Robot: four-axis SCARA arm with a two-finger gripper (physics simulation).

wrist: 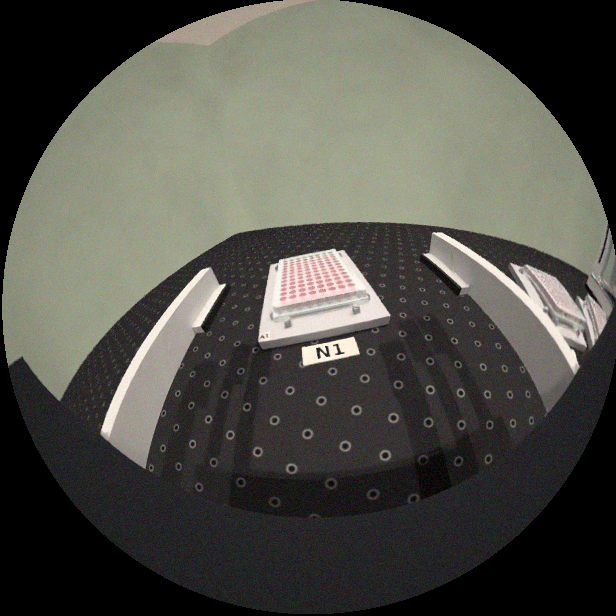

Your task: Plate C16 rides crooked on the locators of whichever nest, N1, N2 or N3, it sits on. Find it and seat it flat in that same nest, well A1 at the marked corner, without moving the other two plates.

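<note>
A white well plate (317,279) with pink wells sits on the grey-white nest (321,321) labelled N1 (330,350), ahead of me in the wrist view. Two small locator pins (285,323) (355,310) stand at the plate's near edge. A small A1 mark (264,335) is at the nest's near left corner. The plate looks level from here, and I cannot read a plate label. My gripper (325,271) is open; its two white fingers reach forward on either side, well short of the nest and above the table. They hold nothing.
A second nest with a plate (551,298) shows at the far right, partly hidden behind my right finger. More white parts (600,281) sit at the right rim. The black perforated table top ends at a green wall behind N1.
</note>
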